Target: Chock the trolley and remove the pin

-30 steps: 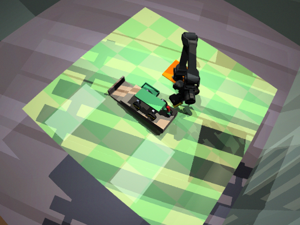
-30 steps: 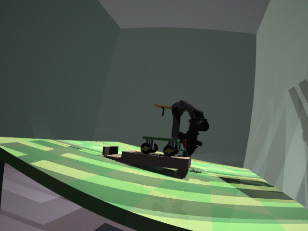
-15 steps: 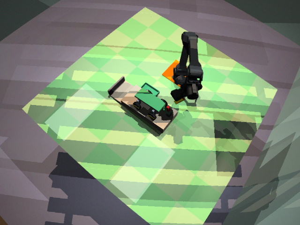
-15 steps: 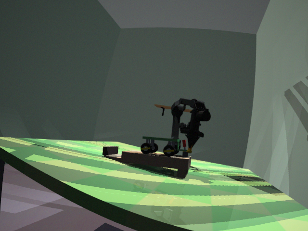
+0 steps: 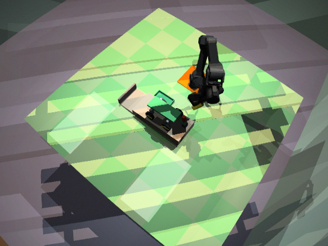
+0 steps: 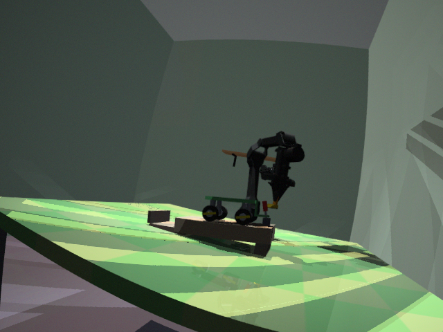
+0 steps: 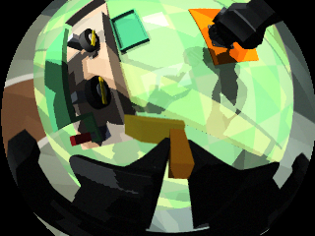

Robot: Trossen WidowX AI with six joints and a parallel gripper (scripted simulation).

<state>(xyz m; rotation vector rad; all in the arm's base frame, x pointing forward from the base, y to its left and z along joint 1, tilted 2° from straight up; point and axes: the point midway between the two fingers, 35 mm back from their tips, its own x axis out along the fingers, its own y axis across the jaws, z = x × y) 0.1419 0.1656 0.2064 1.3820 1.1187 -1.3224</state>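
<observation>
The yellow chock is 20 mm ahead of my gripper tip and 10 mm below it. Round my gripper tip: green-decked trolley 180 mm ahead, 100 mm to the right, 60 mm below; red-headed stop pin 130 mm ahead, 10 mm to the left, 40 mm below; ramp 180 mm ahead, 100 mm to the right, 130 mm below.
</observation>
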